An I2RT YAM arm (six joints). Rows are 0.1 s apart.
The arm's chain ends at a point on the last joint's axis. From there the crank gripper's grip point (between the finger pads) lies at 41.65 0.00 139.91 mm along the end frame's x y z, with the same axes.
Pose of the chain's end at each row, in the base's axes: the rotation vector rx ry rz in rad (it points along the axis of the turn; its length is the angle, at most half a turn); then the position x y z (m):
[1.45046, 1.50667, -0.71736, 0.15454, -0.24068, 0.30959]
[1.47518, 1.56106, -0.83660, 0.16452, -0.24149, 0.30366]
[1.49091, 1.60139, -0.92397, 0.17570, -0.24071, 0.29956]
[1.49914, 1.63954, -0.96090, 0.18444, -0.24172, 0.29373]
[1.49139, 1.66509, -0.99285, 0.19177, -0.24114, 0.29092]
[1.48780, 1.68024, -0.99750, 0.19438, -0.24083, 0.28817]
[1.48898, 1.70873, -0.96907, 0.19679, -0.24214, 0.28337]
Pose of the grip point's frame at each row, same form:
[1.45046, 1.50667, -0.71736, 0.18719, -0.34480, 0.21262]
[1.47518, 1.56106, -0.83660, 0.18117, -0.34647, 0.20360]
[1.49091, 1.60139, -0.92397, 0.18059, -0.34567, 0.19823]
[1.49914, 1.63954, -0.96090, 0.18346, -0.34513, 0.19070]
[1.49139, 1.66509, -0.99285, 0.18700, -0.34443, 0.18788]
[1.48780, 1.68024, -0.99750, 0.18879, -0.34355, 0.18460]
[1.48898, 1.70873, -0.96907, 0.19296, -0.34214, 0.17709]

